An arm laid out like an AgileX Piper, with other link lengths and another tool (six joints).
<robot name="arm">
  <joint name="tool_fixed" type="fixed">
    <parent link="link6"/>
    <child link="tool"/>
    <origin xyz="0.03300 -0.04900 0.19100" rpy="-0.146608 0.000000 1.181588"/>
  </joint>
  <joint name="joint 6" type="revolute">
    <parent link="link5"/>
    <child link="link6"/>
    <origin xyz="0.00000 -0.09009 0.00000" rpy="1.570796 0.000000 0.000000"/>
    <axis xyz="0 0 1"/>
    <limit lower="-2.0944" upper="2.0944"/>
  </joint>
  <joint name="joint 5" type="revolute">
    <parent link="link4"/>
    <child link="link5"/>
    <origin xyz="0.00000 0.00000 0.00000" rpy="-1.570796 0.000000 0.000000"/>
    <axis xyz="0 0 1"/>
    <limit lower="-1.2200" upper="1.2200"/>
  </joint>
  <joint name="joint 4" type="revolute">
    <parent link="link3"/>
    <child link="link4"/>
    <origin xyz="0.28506 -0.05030 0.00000" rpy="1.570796 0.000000 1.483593"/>
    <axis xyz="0 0 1"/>
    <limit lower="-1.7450" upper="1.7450"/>
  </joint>
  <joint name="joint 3" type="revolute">
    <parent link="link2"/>
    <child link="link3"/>
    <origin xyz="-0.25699 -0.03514 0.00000"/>
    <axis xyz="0 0 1"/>
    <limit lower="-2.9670" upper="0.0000"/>
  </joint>
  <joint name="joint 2" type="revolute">
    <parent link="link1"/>
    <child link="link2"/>
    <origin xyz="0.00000 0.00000 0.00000" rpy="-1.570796 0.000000 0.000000"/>
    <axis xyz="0 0 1"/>
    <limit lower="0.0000" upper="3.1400"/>
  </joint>
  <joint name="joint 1" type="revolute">
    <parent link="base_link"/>
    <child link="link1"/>
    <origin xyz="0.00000 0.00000 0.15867"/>
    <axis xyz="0 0 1"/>
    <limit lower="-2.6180" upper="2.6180"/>
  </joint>
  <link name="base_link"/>
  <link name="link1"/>
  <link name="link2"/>
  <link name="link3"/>
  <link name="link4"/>
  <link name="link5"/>
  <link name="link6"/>
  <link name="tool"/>
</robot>
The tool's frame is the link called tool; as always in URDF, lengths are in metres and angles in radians.
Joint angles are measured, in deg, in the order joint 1, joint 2, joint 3, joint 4, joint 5, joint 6. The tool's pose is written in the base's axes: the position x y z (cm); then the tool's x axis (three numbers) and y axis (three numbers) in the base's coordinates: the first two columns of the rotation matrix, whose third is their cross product. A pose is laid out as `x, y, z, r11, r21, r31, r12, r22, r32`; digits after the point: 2 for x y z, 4 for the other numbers.
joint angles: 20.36 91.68 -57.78 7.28 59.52 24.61
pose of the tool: 24.62, 9.50, 1.34, -0.2489, 0.9621, 0.1118, 0.9594, 0.2291, 0.1644
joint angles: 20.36 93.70 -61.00 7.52 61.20 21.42
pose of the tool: 25.67, 9.74, 1.74, -0.3026, 0.9461, 0.1156, 0.9455, 0.2825, 0.1621
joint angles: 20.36 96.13 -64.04 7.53 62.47 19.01
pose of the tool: 26.67, 9.92, 1.81, -0.3434, 0.9320, 0.1162, 0.9330, 0.3244, 0.1557
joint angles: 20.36 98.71 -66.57 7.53 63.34 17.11
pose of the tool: 27.45, 10.06, 1.54, -0.3742, 0.9199, 0.1172, 0.9229, 0.3571, 0.1438
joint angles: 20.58 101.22 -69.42 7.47 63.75 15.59
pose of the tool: 28.59, 10.45, 1.34, -0.4032, 0.9076, 0.1168, 0.9110, 0.3859, 0.1457
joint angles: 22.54 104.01 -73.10 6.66 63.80 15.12
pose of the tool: 30.04, 11.72, 1.25, -0.4491, 0.8875, 0.1032, 0.8881, 0.4307, 0.1605
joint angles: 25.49 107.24 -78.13 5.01 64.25 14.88
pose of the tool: 31.86, 13.54, 1.46, -0.5117, 0.8558, 0.0755, 0.8509, 0.4927, 0.1823
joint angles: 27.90 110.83 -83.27 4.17 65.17 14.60
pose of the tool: 33.26, 15.45, 1.45, -0.5582, 0.8274, 0.0614, 0.8201, 0.5390, 0.1923
